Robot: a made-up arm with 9 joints. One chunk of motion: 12 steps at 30 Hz.
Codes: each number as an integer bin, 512 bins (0 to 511) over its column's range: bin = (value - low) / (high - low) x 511, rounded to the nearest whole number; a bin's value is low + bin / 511 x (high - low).
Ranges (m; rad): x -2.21..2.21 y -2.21..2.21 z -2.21..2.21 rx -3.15..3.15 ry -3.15..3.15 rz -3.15..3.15
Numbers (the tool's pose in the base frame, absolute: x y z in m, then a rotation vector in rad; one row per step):
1: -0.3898 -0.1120 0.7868 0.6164 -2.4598 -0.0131
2: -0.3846 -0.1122 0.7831 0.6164 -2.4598 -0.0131
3: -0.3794 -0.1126 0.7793 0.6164 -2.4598 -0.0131
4: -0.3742 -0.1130 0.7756 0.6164 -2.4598 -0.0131
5: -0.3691 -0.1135 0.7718 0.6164 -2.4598 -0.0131
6: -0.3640 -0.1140 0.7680 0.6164 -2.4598 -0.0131
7: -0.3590 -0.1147 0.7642 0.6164 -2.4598 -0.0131
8: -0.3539 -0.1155 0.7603 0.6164 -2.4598 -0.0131
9: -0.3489 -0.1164 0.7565 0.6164 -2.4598 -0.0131
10: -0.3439 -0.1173 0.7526 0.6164 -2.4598 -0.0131
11: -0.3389 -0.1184 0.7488 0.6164 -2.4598 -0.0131
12: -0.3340 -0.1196 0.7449 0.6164 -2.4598 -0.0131
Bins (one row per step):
1: 210 243 346 305 56 254
2: 211 243 346 305 56 254
3: 212 242 346 305 56 254
4: 212 242 345 305 56 254
5: 213 242 345 305 56 254
6: 213 242 344 305 56 254
7: 214 242 344 305 56 254
8: 215 242 343 305 56 254
9: 215 242 343 305 56 254
10: 216 242 343 305 56 254
11: 216 242 342 305 56 254
12: 217 242 342 305 56 254

